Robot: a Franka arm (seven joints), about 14 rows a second.
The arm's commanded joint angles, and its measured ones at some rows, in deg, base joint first. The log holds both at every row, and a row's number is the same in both.
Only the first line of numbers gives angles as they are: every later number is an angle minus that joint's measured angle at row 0.
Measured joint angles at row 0: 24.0, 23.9, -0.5, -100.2, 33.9, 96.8, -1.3
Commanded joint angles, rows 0 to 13: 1.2, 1.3, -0.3, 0.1, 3.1, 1.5, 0.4; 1.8, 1.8, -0.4, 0.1, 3.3, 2.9, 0.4; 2.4, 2.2, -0.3, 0.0, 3.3, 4.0, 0.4; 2.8, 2.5, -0.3, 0.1, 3.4, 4.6, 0.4; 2.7, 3.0, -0.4, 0.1, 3.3, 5.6, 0.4; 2.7, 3.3, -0.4, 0.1, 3.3, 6.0, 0.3; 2.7, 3.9, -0.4, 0.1, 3.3, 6.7, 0.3; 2.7, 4.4, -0.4, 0.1, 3.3, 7.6, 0.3; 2.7, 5.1, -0.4, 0.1, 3.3, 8.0, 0.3; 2.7, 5.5, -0.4, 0.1, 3.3, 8.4, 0.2; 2.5, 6.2, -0.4, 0.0, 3.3, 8.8, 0.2; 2.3, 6.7, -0.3, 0.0, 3.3, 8.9, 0.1; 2.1, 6.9, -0.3, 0.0, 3.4, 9.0, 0.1; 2.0, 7.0, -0.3, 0.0, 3.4, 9.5, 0.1
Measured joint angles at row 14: 2.5, 6.1, 0.0, 0.0, 2.4, 8.2, 0.1
